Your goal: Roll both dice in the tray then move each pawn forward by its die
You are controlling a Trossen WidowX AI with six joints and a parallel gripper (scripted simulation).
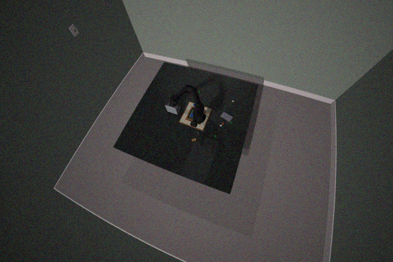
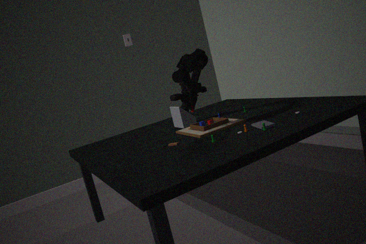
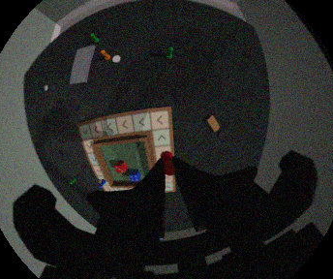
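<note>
Right now my gripper tip is 23 cm to the right of the blue pawn, 14 cm past it and 11 cm above it. The rest, counted from my gripper tip: orange pawn (24 cm ahead, 12 cm to the left, 12 cm below); red pawn (1 cm above); small wooden piece (15 cm to the right, 13 cm below, 2 cm ahead).
</note>
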